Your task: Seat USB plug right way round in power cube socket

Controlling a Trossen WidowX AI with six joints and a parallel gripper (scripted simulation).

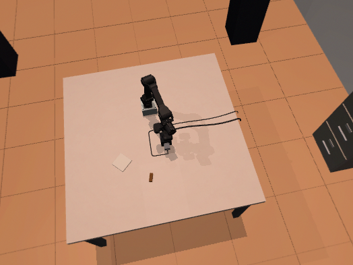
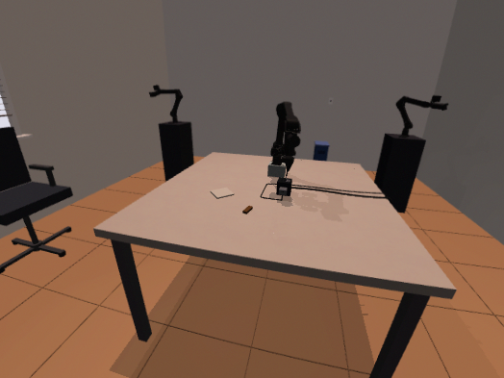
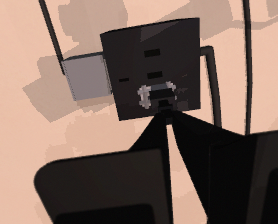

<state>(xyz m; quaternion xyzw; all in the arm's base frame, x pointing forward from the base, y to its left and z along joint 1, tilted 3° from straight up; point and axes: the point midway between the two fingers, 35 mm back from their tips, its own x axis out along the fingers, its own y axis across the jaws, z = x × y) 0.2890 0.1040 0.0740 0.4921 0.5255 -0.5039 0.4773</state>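
My gripper tip is 60 mm above the metal socket frame and 10 mm to the right of it. Also, from my gripper tip: white flat pad (340 mm to the right, 130 mm below, 110 mm ahead); then small brown block (260 mm ahead, 150 mm to the right, 130 mm below); then dark USB plug (20 mm below).
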